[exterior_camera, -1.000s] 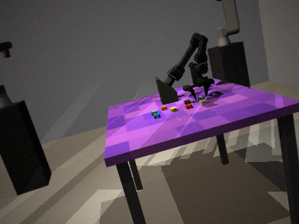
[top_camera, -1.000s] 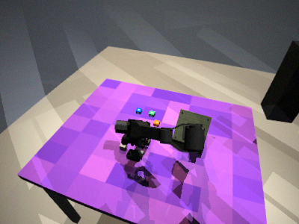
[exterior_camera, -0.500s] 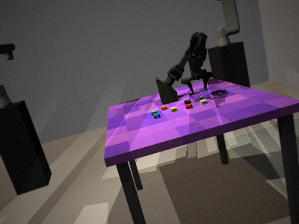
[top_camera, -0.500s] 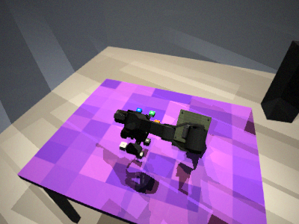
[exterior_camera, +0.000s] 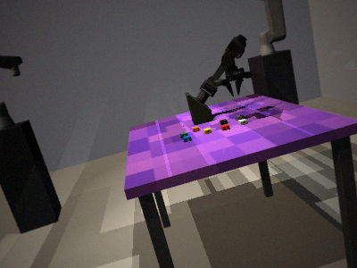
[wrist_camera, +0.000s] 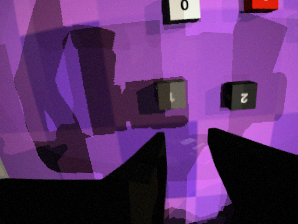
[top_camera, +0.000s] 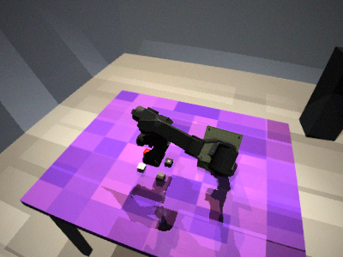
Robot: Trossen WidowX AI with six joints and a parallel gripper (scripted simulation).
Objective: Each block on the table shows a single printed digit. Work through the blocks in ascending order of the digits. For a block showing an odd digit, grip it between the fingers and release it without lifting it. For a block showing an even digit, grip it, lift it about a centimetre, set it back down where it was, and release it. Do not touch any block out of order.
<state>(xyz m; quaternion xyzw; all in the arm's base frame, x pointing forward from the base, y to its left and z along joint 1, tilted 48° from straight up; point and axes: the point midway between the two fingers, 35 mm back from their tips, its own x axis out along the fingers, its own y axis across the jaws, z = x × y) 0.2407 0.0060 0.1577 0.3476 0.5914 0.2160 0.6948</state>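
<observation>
Now: gripper tip 20 mm past the black block, 90 mm to the left of it and 110 mm above it. Round my gripper tip: grey block (110 mm below); then yellow block (60 mm ahead, 200 mm to the right, 110 mm below); then red block (90 mm ahead, 120 mm to the right, 110 mm below).
</observation>
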